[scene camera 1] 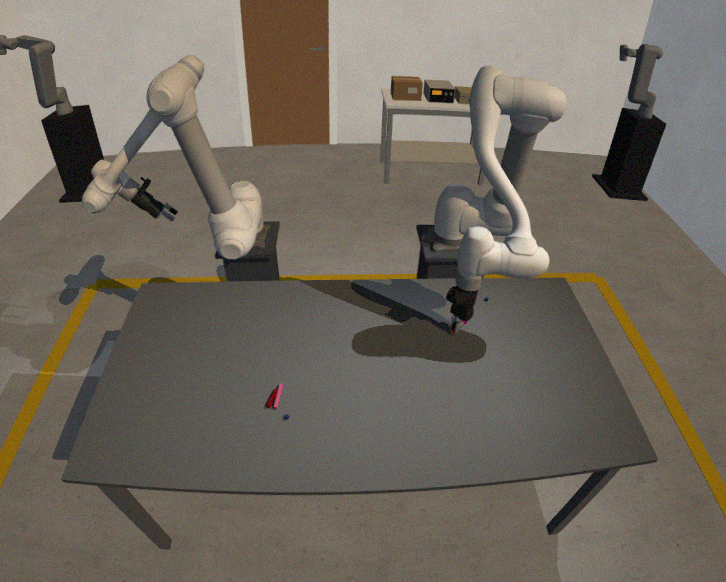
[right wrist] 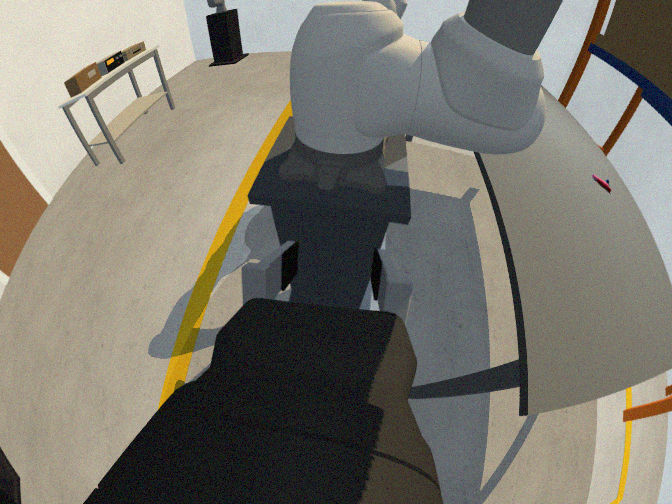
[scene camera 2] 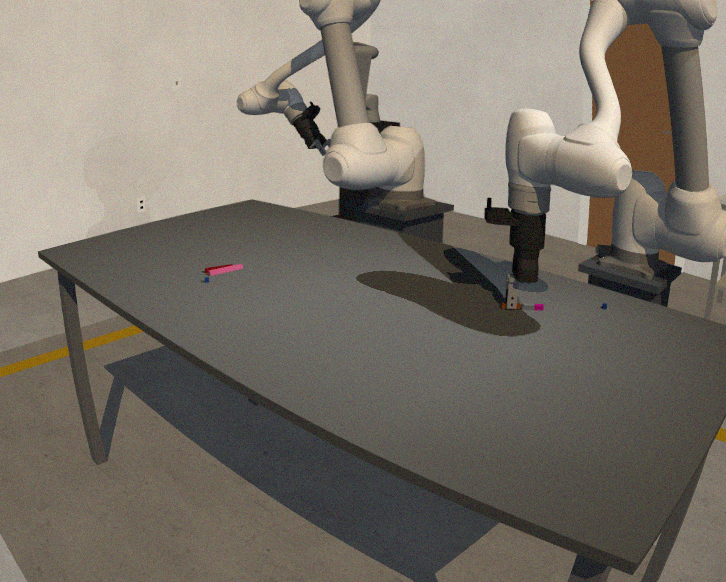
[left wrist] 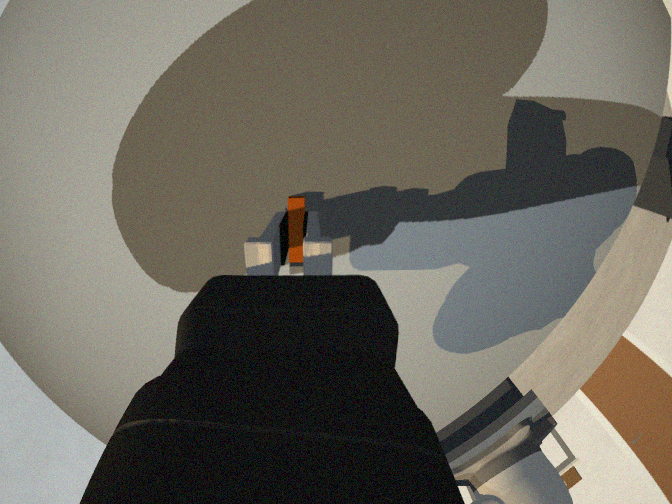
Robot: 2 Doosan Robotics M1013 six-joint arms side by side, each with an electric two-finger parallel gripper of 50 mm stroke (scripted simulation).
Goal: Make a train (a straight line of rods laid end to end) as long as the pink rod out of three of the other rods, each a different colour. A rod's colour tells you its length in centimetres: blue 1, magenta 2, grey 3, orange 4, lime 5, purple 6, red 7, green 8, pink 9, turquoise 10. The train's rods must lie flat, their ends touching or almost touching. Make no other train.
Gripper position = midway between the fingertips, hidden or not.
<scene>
In view: my left gripper (scene camera 2: 510, 306), my right gripper (right wrist: 334, 261) and an orange rod (left wrist: 296, 204).
My left gripper is seen too in the left wrist view (left wrist: 297, 228).
</scene>
